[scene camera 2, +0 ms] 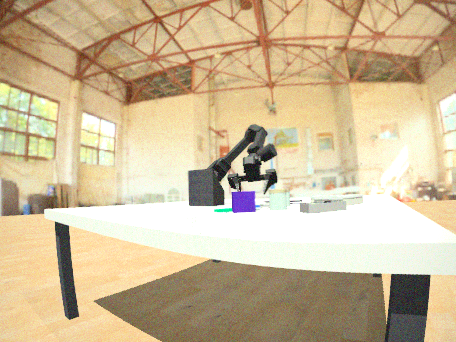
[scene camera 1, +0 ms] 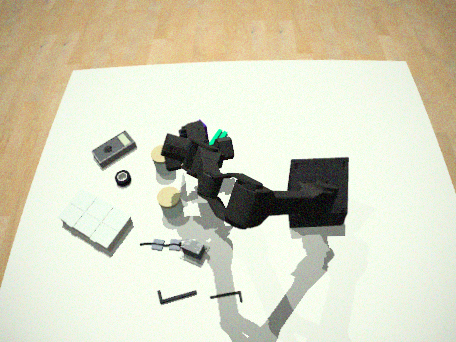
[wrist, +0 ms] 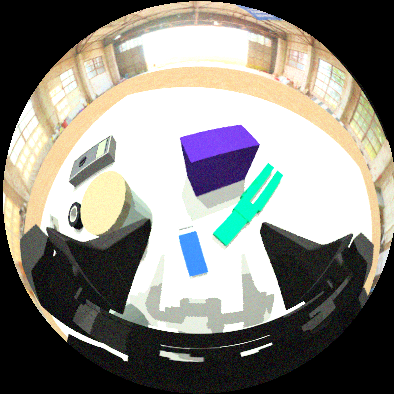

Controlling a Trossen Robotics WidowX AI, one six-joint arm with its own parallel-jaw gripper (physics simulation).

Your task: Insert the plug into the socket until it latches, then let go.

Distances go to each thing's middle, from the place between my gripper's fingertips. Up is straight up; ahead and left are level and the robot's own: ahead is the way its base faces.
Labels:
Right now my hand is 50 mm above the blue plug (wrist: 190, 246), 20 mm to the right of it and 10 mm short of it. From my hand the other things lie so: grey device (scene camera 1: 106, 153) 270 mm ahead, 60 mm to the right, 40 mm below; then white tray (scene camera 1: 104, 224) 290 mm ahead, 190 mm to the left, 40 mm below; then purple block (wrist: 213, 158) 80 mm to the right, 20 mm below, 10 mm ahead.

